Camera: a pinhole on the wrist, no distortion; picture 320 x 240 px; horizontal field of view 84.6 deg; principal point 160.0 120.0 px. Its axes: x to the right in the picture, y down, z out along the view. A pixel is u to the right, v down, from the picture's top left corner.
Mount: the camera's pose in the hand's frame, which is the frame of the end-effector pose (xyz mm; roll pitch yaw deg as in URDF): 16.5 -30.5 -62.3 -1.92 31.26 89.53
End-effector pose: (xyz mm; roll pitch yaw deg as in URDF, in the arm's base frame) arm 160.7 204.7 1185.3 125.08 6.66 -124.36
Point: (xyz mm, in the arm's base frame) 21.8 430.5 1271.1
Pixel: 206.3 191.2
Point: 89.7 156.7 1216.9
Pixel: 227.3 7.3
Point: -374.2 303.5 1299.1
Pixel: 213.2 54.8
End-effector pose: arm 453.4 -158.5 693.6 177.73 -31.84 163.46
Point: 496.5 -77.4 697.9
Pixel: 282.9 163.9
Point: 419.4 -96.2 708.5
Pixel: 205.9 59.2
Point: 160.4 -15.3 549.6
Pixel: 96.6 20.0
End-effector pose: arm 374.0 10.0 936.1 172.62 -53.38 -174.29
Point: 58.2 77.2 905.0
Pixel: 110.3 39.6
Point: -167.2 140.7 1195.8
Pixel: outside the picture
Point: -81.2 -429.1 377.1
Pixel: outside the picture
